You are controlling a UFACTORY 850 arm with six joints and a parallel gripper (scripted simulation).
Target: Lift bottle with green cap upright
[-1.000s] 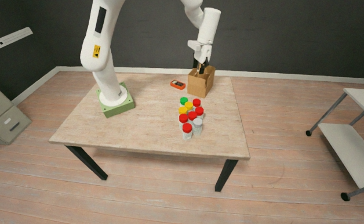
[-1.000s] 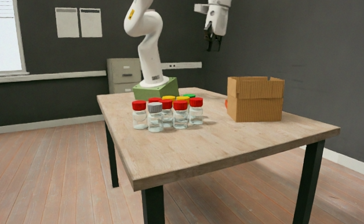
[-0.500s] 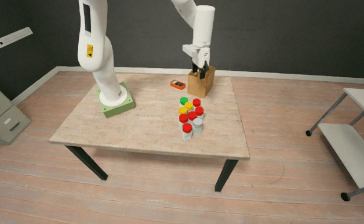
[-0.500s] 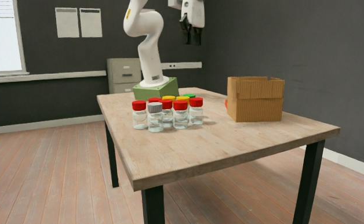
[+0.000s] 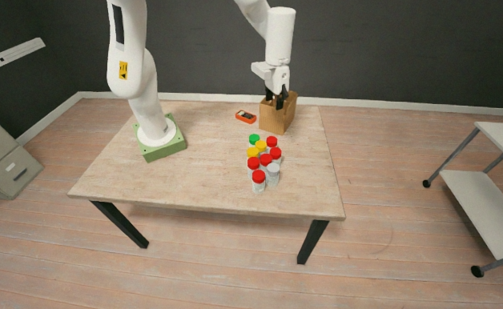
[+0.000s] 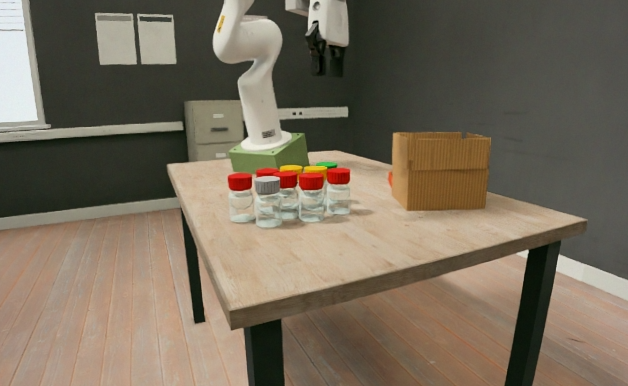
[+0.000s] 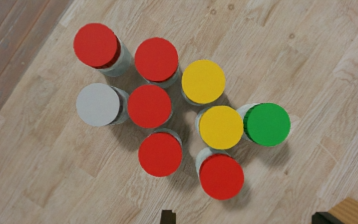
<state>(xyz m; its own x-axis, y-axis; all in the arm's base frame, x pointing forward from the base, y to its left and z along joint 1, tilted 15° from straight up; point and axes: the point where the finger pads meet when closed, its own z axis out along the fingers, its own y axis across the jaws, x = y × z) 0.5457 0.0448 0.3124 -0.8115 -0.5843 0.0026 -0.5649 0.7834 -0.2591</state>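
Now: hand 9 cm past the green-capped bottle, 3 cm to the right of it and 28 cm above it. From my hand the other things lie so: orange device: 17 cm behind, 33 cm to the left, 32 cm below; grey-capped bottle: 2 cm ahead, 15 cm to the right, 28 cm below.
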